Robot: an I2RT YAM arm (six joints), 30 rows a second.
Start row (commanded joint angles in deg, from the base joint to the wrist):
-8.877 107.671 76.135 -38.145 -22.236 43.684
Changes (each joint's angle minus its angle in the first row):
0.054 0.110 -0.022 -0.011 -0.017 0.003
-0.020 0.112 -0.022 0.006 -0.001 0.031
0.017 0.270 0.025 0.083 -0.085 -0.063
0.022 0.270 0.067 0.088 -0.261 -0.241
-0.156 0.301 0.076 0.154 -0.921 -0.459
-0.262 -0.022 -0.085 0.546 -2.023 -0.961
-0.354 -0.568 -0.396 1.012 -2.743 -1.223
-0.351 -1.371 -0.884 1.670 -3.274 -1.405
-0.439 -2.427 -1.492 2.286 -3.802 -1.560
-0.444 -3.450 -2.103 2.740 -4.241 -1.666
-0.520 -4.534 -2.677 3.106 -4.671 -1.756
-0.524 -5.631 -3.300 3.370 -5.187 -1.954
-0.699 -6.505 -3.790 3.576 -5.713 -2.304
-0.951 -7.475 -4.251 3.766 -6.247 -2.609
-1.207 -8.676 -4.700 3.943 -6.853 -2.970
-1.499 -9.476 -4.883 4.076 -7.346 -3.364
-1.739 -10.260 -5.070 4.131 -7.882 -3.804
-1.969 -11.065 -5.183 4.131 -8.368 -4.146
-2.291 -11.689 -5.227 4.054 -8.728 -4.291
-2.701 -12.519 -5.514 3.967 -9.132 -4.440
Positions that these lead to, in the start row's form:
-8.823 107.781 76.113 -38.156 -22.253 43.687
-8.897 107.783 76.113 -38.139 -22.237 43.715
-8.860 107.941 76.160 -38.062 -22.321 43.621
-8.855 107.941 76.202 -38.057 -22.497 43.443
-9.033 107.972 76.211 -37.991 -23.157 43.225
-9.139 107.649 76.050 -37.599 -24.259 42.723
-9.231 107.103 75.739 -37.133 -24.979 42.461
-9.228 106.300 75.251 -36.475 -25.510 42.279
-9.316 105.244 74.643 -35.859 -26.038 42.124
-9.321 104.221 74.032 -35.405 -26.477 42.018
-9.397 103.137 73.458 -35.039 -26.907 41.928
-9.401 102.040 72.835 -34.775 -27.423 41.730
-9.576 101.166 72.345 -34.569 -27.949 41.380
-9.828 100.196 71.884 -34.379 -28.483 41.075
-10.084 98.995 71.435 -34.202 -29.089 40.714
-10.376 98.195 71.252 -34.069 -29.582 40.320
-10.616 97.411 71.065 -34.014 -30.118 39.880
-10.846 96.606 70.952 -34.014 -30.604 39.538
-11.168 95.982 70.908 -34.091 -30.964 39.393
-11.578 95.152 70.621 -34.178 -31.368 39.244

